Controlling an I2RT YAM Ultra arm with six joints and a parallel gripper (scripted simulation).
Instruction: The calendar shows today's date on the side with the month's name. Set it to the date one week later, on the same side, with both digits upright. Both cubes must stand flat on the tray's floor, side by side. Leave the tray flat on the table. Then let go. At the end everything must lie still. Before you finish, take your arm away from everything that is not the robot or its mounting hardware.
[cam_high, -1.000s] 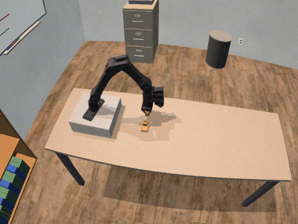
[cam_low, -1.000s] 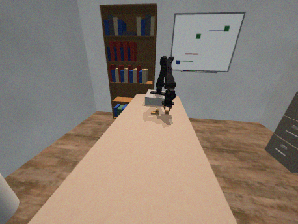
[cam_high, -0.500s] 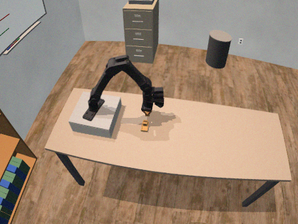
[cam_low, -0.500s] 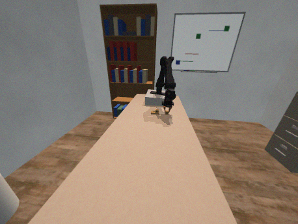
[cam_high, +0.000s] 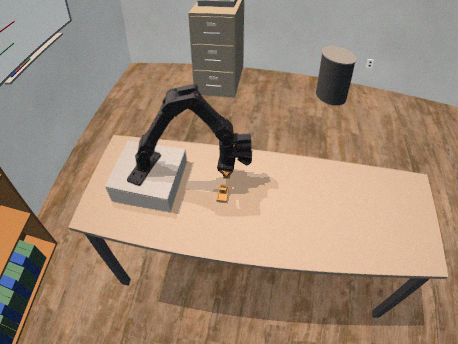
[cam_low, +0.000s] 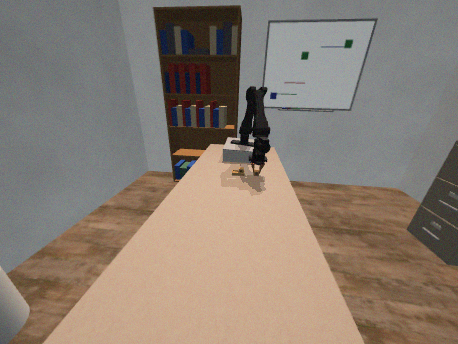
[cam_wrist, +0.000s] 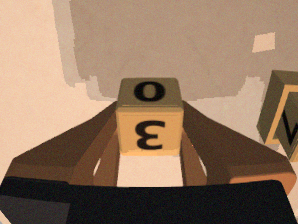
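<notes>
Now: hand right at the wooden digit cube. Round my hand: calendar tray 11 cm to the right, 2 cm ahead, 1 cm below.
</notes>
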